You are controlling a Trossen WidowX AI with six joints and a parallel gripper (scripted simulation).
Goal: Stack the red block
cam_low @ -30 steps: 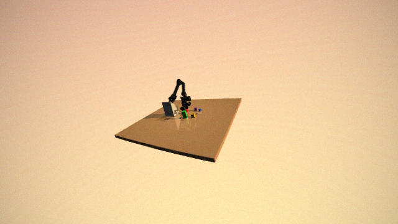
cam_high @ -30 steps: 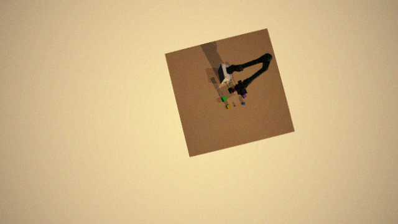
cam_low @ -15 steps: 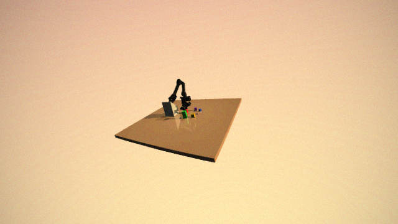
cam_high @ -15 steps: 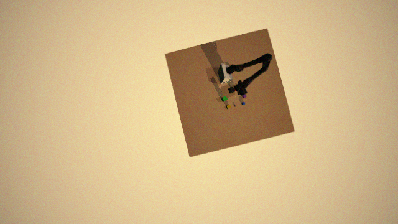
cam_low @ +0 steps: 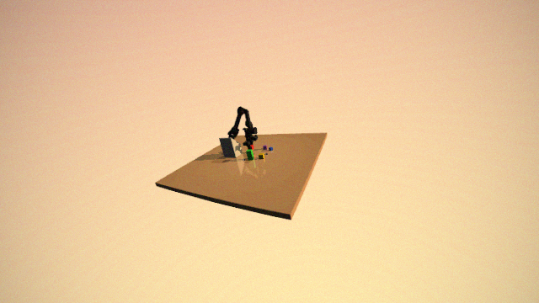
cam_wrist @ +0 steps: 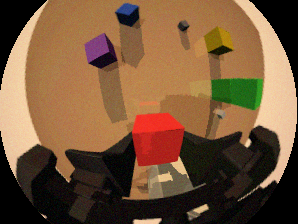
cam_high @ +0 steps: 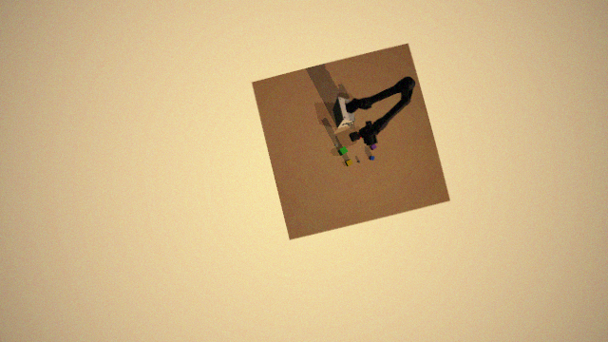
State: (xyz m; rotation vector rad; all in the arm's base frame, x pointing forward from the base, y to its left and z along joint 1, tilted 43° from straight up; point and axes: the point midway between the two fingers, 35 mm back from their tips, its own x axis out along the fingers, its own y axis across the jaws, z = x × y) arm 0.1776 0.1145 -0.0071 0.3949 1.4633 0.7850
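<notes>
My gripper tip is now 19 cm short of the yellow block, 11 cm to the left of it and 2 cm above it. Also, from my gripper tip: purple block 10 cm ahead, 10 cm to the left, 2 cm below; red block 2 cm above; tiny grey piece 20 cm ahead, 3 cm to the right, 3 cm below.
</notes>
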